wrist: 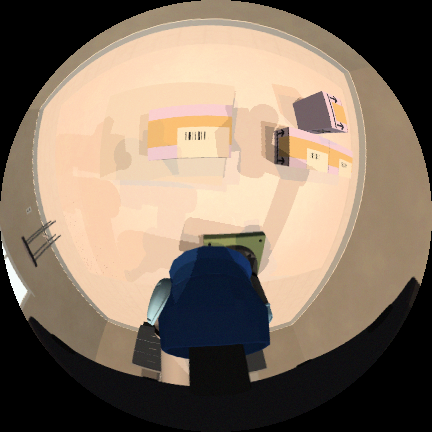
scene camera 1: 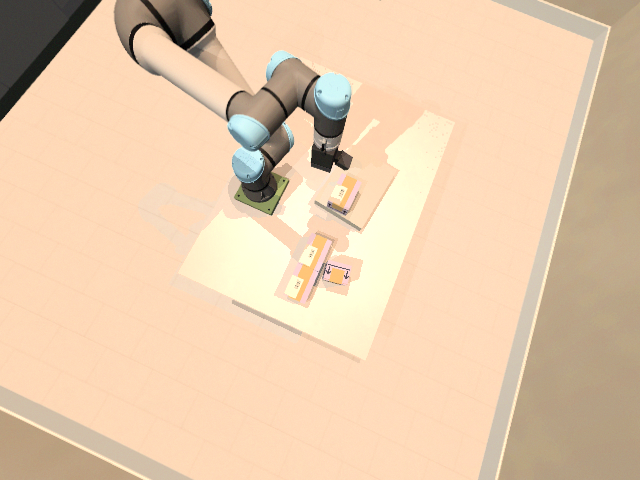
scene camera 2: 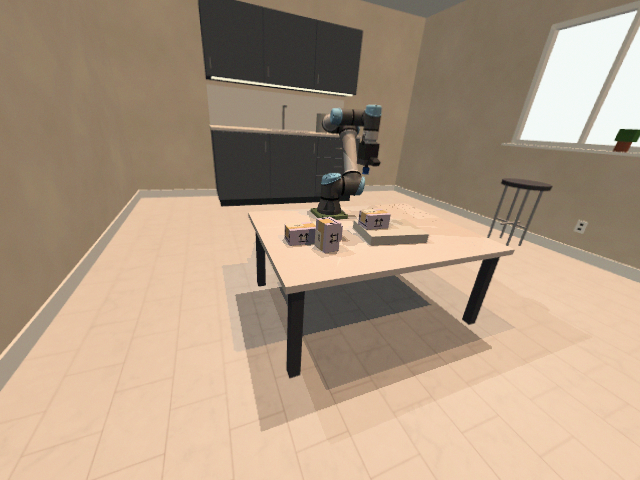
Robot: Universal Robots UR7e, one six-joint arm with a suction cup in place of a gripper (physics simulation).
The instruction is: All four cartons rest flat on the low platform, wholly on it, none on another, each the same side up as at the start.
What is my suction cup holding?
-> Nothing.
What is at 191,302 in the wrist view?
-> My suction cup.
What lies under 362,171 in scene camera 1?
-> A low platform.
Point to a low platform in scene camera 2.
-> At 400,231
